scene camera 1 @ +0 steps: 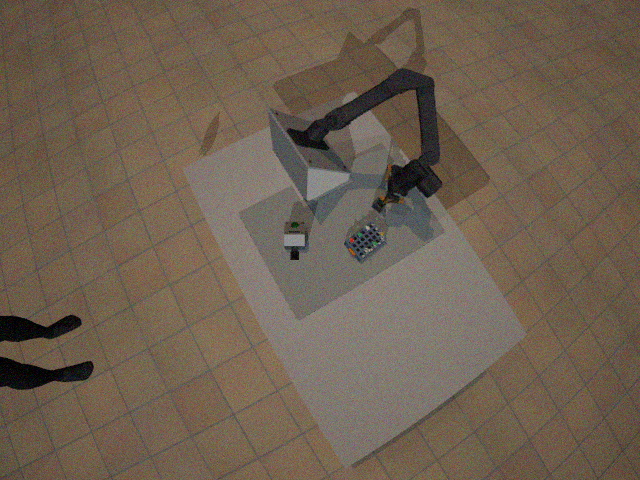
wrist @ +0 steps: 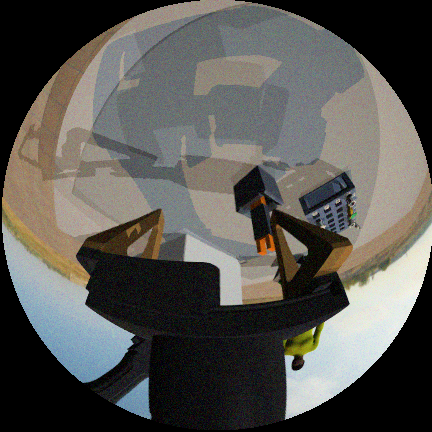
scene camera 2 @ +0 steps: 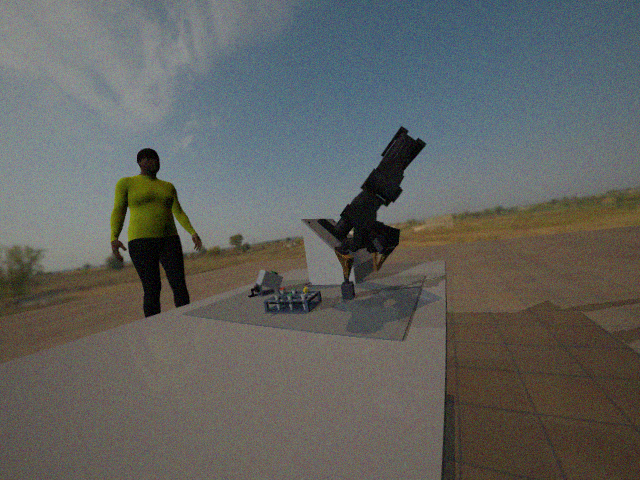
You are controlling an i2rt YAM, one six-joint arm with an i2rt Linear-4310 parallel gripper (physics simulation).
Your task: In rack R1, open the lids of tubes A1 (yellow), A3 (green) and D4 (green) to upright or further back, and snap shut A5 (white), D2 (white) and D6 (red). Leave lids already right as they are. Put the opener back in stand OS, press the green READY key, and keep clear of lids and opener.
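Places are measured from the arm's base along level axes (x up, y back, z right), in centimetres.
Pixels of known places: gripper, fingertip midpoint: [scene camera 1: 385, 191] [wrist: 216, 214] [scene camera 2: 362, 274]; arm's base, origin of the base link: [scene camera 1: 308, 140] [scene camera 2: 337, 235].
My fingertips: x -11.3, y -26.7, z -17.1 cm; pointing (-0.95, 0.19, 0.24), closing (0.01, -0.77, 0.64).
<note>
Ahead of a thing's pixels: the offset from my fingertips to its middle. "spot": to the spot under its first point. Level surfaces: height alone.
My gripper [scene camera 1: 385, 186] [scene camera 2: 361, 273] [wrist: 216, 214] is open above the mat. The opener @(dx -1.1, dy -2.3, dz +3.9 cm) [wrist: 260, 222], black with orange parts, stands upright in the dark block stand OS @(dx -3.7, dy -2.5, dz +3.8 cm) [scene camera 1: 378, 205] [scene camera 2: 347, 290] [wrist: 257, 187]. It is beside the right finger in the wrist view; contact cannot be told. Rack R1 @(dx -2.8, dy -11.3, dz +16.6 cm) [scene camera 1: 361, 259] [scene camera 2: 289, 311] [wrist: 325, 204] is blue-grey and holds several tubes. A yellow lid @(dx -0.8, dy -12.8, dz +11.0 cm) [scene camera 1: 381, 235] [scene camera 2: 306, 289] and a red lid @(dx -1.4, dy -8.8, dz +21.3 cm) [scene camera 1: 351, 240] [scene camera 2: 282, 289] show, with green and white ones; their angles are too small to tell. The green READY key [scene camera 1: 294, 225] [scene camera 2: 273, 272] is on a small console.
The console @(spot: dx +0.4, dy +1.1, dz +38.4 cm) [scene camera 1: 294, 240] [scene camera 2: 271, 280] stands across the mat @(dx -5.7 cm) [scene camera 1: 310, 304] [scene camera 2: 382, 333] from the arm's wrist. A large pale wedge-shaped base [scene camera 1: 289, 160] [scene camera 2: 325, 263] [wrist: 212, 265] carries the arm. A person [scene camera 2: 155, 211] [wrist: 300, 347] in a yellow top stands beyond the table @(dx -6.0 cm) [scene camera 1: 413, 335] [scene camera 2: 258, 397].
</note>
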